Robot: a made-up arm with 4 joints.
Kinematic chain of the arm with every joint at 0, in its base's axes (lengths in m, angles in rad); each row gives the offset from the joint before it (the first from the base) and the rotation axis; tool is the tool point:
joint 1: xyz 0 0 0.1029 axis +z
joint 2: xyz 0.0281 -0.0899 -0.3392 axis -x
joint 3: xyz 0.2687 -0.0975 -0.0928 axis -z
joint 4: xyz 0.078 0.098 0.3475 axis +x
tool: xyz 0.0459 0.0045 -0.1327
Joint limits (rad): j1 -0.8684..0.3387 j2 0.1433..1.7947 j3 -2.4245..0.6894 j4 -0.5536..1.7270
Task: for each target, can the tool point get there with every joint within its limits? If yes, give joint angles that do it. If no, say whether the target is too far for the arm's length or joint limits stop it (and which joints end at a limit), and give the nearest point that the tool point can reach.
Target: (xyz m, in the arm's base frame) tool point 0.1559 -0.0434 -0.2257
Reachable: yes | joints -0.5179 1.3108 -1.5951 0.2635
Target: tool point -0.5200 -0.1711 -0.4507
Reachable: no: joint limits stop it (at a limit: joint 1, joint 2, joint 3) | nearest point -0.1154 -0.2058 -0.0623 | short by 0.562 m
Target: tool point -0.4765 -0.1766 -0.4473
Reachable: no: joint limits stop it (at a limit: joint 1, joint 2, joint 3) | nearest point -0.1115 -0.2063 -0.0663 | short by 0.528 m
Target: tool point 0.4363 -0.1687 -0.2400
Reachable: yes | joints -0.4806 1.4364 0.3068 0.4983
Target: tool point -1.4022 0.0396 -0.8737
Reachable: no: too far | nearest point -0.0116 0.1918 -0.2904 | short by 1.516 m
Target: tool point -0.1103 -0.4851 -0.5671
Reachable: no: joint limits stop it (at a limit: joint 1, joint 2) | nearest point 0.2102 -0.2121 -0.3756 | short by 0.463 m
